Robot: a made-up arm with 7 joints. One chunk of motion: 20 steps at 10 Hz.
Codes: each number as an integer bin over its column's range. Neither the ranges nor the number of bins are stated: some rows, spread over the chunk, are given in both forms.
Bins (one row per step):
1: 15 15 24 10 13 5
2: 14 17 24 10 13 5
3: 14 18 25 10 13 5
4: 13 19 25 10 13 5
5: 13 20 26 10 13 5
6: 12 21 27 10 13 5
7: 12 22 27 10 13 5
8: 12 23 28 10 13 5
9: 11 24 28 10 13 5
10: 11 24 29 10 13 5
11: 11 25 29 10 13 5
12: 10 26 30 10 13 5
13: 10 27 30 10 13 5
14: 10 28 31 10 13 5
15: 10 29 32 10 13 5
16: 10 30 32 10 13 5
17: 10 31 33 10 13 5
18: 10 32 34 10 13 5
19: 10 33 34 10 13 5
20: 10 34 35 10 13 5
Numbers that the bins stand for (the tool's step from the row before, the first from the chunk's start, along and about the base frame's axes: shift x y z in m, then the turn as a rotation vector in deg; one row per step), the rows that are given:
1: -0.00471 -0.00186 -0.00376 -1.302 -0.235 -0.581
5: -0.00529 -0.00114 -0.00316 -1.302 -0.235 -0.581
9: -0.00586 -0.00057 -0.00256 -1.302 -0.235 -0.581
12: -0.00614 -0.00029 -0.00195 -1.302 -0.235 -0.581
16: -0.00614 0.00029 -0.00135 -1.302 -0.235 -0.581
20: -0.00614 0.00086 -0.00044 -1.302 -0.235 -0.581
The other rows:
2: -0.00500 -0.00157 -0.00376 -1.302 -0.235 -0.581
3: -0.00500 -0.00143 -0.00346 -1.302 -0.235 -0.581
4: -0.00529 -0.00129 -0.00346 -1.302 -0.235 -0.581
6: -0.00557 -0.00100 -0.00286 -1.302 -0.235 -0.581
7: -0.00557 -0.00086 -0.00286 -1.302 -0.235 -0.581
8: -0.00557 -0.00071 -0.00256 -1.302 -0.235 -0.581
10: -0.00586 -0.00057 -0.00225 -1.302 -0.235 -0.581
11: -0.00586 -0.00043 -0.00225 -1.302 -0.235 -0.581
13: -0.00614 -0.00014 -0.00195 -1.302 -0.235 -0.581
14: -0.00614 0.00000 -0.00165 -1.302 -0.235 -0.581
15: -0.00614 0.00014 -0.00135 -1.302 -0.235 -0.581
17: -0.00614 0.00043 -0.00105 -1.302 -0.235 -0.581
18: -0.00614 0.00057 -0.00075 -1.302 -0.235 -0.581
19: -0.00614 0.00071 -0.00075 -1.302 -0.235 -0.581

